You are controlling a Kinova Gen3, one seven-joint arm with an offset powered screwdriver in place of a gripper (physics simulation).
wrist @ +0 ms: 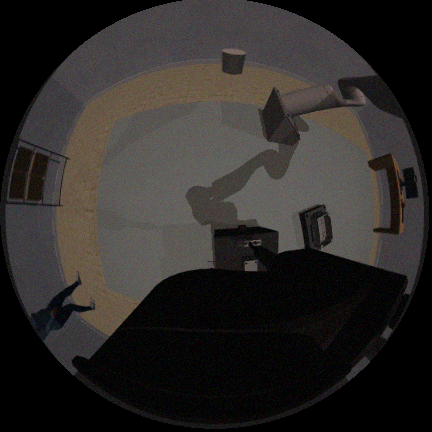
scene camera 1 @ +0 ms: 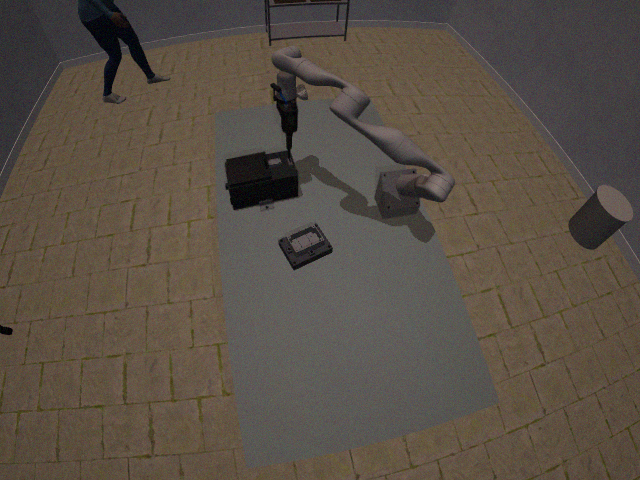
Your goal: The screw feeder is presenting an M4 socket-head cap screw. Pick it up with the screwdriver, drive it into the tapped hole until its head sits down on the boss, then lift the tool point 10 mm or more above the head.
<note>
In view: a black screw feeder (wrist: pixel 227 256).
</note>
